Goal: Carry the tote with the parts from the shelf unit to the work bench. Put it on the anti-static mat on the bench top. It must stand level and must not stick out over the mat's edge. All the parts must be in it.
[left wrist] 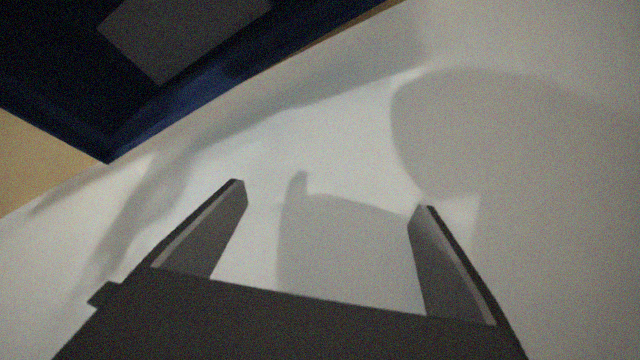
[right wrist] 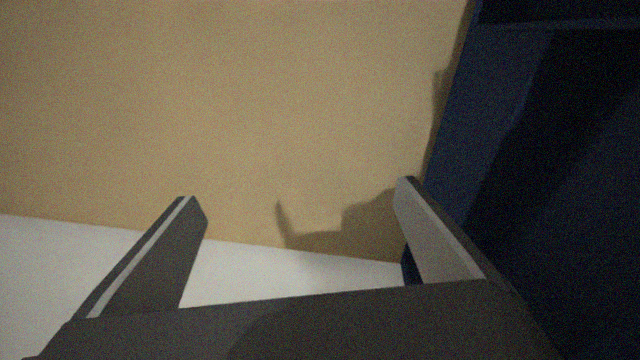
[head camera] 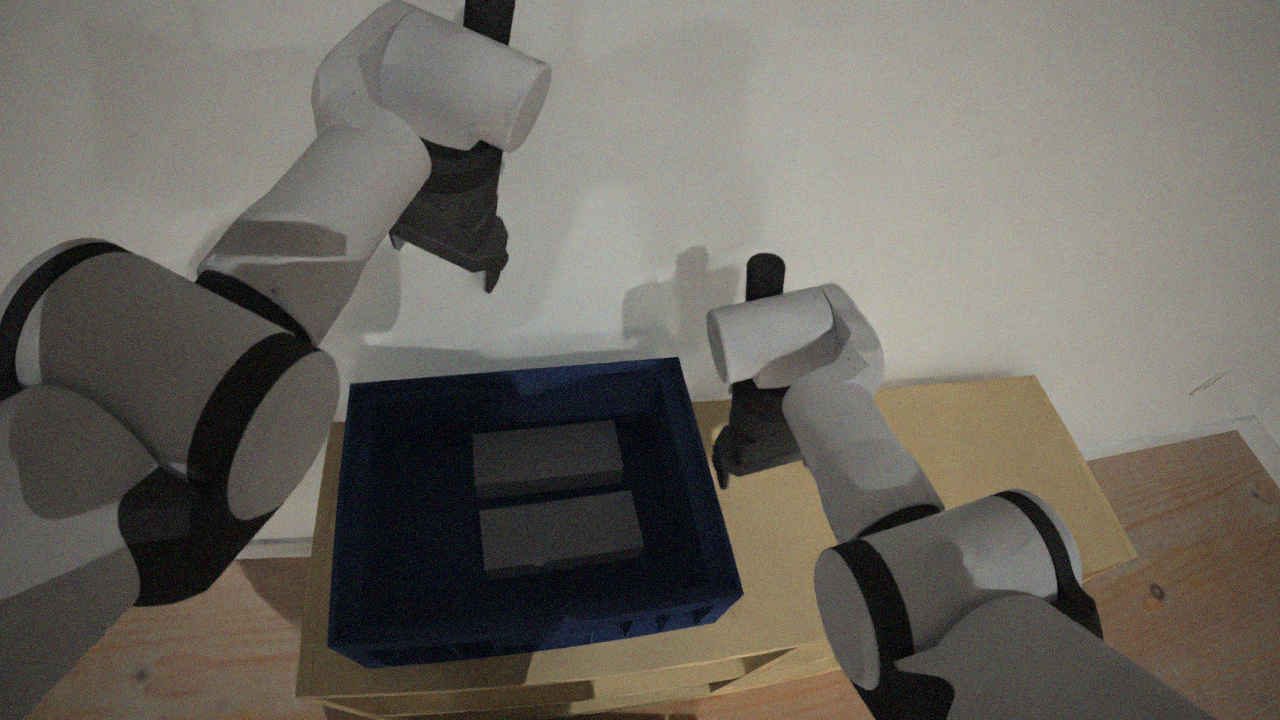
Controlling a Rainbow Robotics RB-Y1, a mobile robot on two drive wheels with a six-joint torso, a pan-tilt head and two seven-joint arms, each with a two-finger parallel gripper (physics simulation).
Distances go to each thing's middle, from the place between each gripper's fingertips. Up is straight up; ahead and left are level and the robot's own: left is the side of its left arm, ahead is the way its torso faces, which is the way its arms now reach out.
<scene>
My right hand is 60 mm past the dark blue tote [head camera: 408,586], 280 mm to the right of it and 20 mm above it.
Now: the dark blue tote 18 cm behind my left hand, 10 cm to the right of it and 21 cm below it.
</scene>
